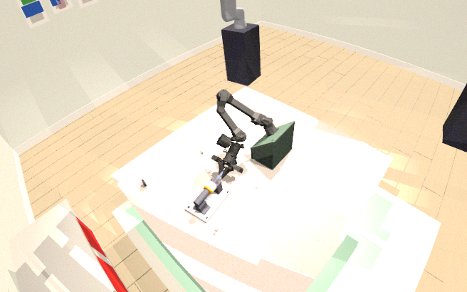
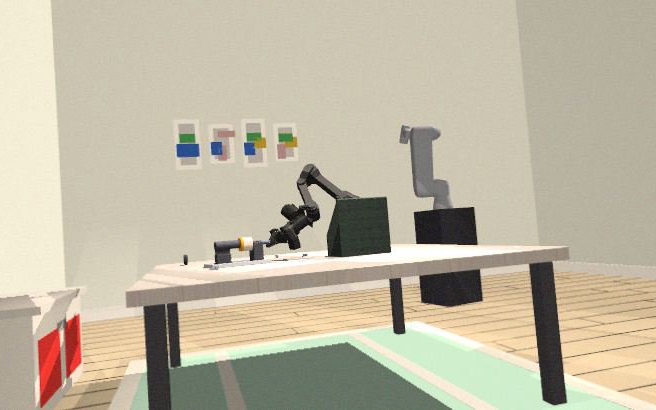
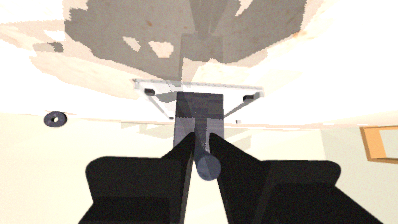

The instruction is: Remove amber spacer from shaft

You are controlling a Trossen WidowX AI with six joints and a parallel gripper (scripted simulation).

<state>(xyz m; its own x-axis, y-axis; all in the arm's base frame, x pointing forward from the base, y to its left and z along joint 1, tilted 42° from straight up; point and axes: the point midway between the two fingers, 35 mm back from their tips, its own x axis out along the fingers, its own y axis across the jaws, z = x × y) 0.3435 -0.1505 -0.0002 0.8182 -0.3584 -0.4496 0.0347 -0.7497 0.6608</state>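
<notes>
My gripper tip is now 6 cm short of the blue-grey shaft and 2 cm below it. The rest, counted from my gripper tip: white spacer: 8 cm ahead, 2 cm above; amber spacer: 11 cm ahead, 2 cm above; small dark ring: 39 cm to the right, 26 cm ahead, 4 cm below.
</notes>
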